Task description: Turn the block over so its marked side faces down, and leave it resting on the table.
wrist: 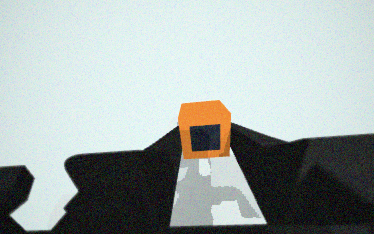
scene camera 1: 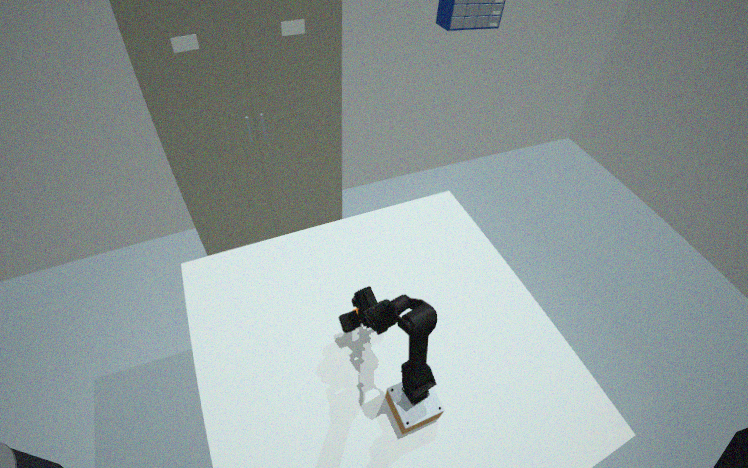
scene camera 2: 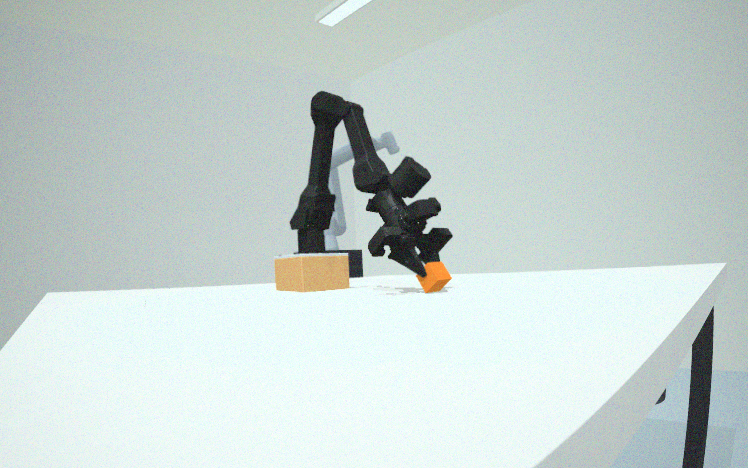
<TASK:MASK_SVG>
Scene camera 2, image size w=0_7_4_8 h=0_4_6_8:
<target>my gripper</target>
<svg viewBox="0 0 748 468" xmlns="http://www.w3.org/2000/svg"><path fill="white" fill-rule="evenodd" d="M439 201L433 197L428 197L428 199L416 200L408 206L406 204L399 204L390 208L383 216L383 226L378 229L368 243L368 250L372 257L384 256L386 252L384 246L389 246L391 251L388 255L389 259L405 266L419 275L419 277L425 277L427 273L422 262L425 265L427 263L440 262L439 251L453 237L448 228L432 228L428 234L423 234L428 224L426 220L437 216L438 212L441 211Z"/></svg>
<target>orange block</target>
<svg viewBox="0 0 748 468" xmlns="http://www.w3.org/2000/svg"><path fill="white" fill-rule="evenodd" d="M442 262L427 263L424 266L427 275L425 277L416 276L425 293L441 291L452 279Z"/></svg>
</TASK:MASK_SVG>
